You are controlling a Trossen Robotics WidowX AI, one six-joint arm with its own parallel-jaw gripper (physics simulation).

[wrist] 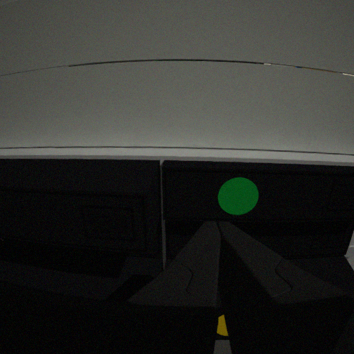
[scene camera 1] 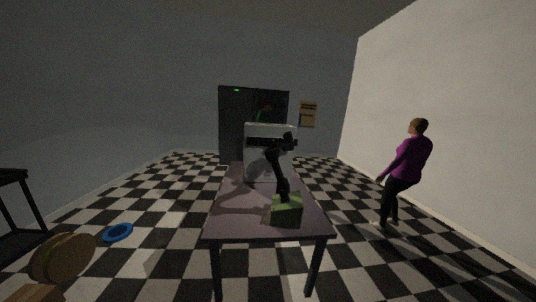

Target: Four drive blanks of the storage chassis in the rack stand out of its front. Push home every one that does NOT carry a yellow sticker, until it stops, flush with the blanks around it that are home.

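Places are measured from the arm's base along level axes (x ahead, y left, z up), in metres.
Pixels of known places: gripper, fingertip midpoint: point(scene camera 1: 284, 140); arm's base, link origin: point(scene camera 1: 285, 200).
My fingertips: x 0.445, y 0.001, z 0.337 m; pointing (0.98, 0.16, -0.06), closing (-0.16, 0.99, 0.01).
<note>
Ahead of a thing's pixels: the offset from my fingertips to its top centre. Level surfaces: height alone.
The white storage chassis {dz +0.124, dx +0.178, dy +0.157 m} point(scene camera 1: 270, 129) point(wrist: 175, 107) stands on the table, with a dark band of drive blanks {dz -0.016, dx +0.077, dy +0.200 m} point(scene camera 1: 260, 142) across its front. In the wrist view, a black blank with a round green sticker point(wrist: 238, 196) is at the centre right. A black blank point(wrist: 107, 220) is left of it across a thin pale divider, with no sticker seen on it. Part of a yellow sticker point(wrist: 223, 326) shows low between the fingers. My gripper point(wrist: 214, 233) is shut and empty, its tips at the lower part of the green-stickered blank's face. Contact and how far blanks stand out cannot be told.
The arm rises from a green block point(scene camera 1: 286, 212) on the table {dz -0.474 m} point(scene camera 1: 235, 220). A dark cabinet point(scene camera 1: 230, 115) stands behind the chassis, and a person in green is partly hidden there. A person in purple point(scene camera 1: 412, 157) stands at the right. A blue ring point(scene camera 1: 107, 237) lies on the floor.
</note>
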